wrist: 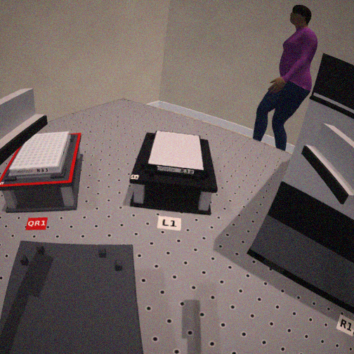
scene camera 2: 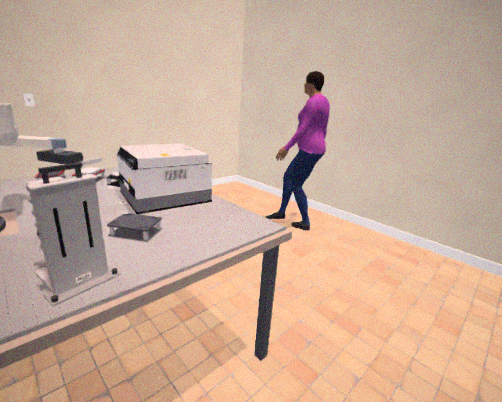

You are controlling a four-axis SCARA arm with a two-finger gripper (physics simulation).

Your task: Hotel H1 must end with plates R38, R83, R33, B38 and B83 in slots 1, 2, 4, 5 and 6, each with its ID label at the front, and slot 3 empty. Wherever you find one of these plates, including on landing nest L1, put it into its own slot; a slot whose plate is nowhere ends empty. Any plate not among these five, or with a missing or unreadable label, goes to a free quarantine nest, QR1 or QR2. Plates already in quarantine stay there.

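Places are measured from the arm's base along level axes (x ahead, y up, z right), in centimetres.
Pixels of known places: gripper, between the fingertips: point(scene camera 2: 88, 157).
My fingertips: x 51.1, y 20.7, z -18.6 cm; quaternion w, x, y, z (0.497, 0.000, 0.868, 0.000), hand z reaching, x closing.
For each thing: its top centre in the pictures, then the offset to it from my fingertips.
- grey instrument, centre of its top: point(scene camera 2: 162, 149) dx +28.3, dy +5.9, dz +26.5 cm
- dark nest, centre of its top: point(scene camera 2: 135, 219) dx +0.0, dy -14.0, dz +58.4 cm
My gripper point(scene camera 2: 70, 161) point(wrist: 178, 113) is open and empty; in the wrist view its two fingers stand at the left and right edges, with landing nest L1 point(wrist: 141, 165) ahead between them. A pale-topped plate point(wrist: 177, 150) lies on L1, its front label small and grainy, apparently B38. At the left, a white well plate point(wrist: 42, 152) lies on the red-edged nest QR1 point(wrist: 76, 160), its label apparently B33. In scene camera 2, a grey hotel tower point(scene camera 2: 75, 235) stands near the front edge; its slots and plates are hidden. QR2 does not show in the wrist view.
A large white and grey instrument point(scene camera 2: 167, 175) point(wrist: 305, 230), at tag R1 point(wrist: 345, 324), stands right of L1. A dark nest point(wrist: 75, 300) with small pegs is in the wrist view's foreground. Another dark nest point(scene camera 2: 135, 221) stands beside the hotel. A person point(scene camera 2: 312, 125) point(wrist: 297, 65) stands beyond the table.
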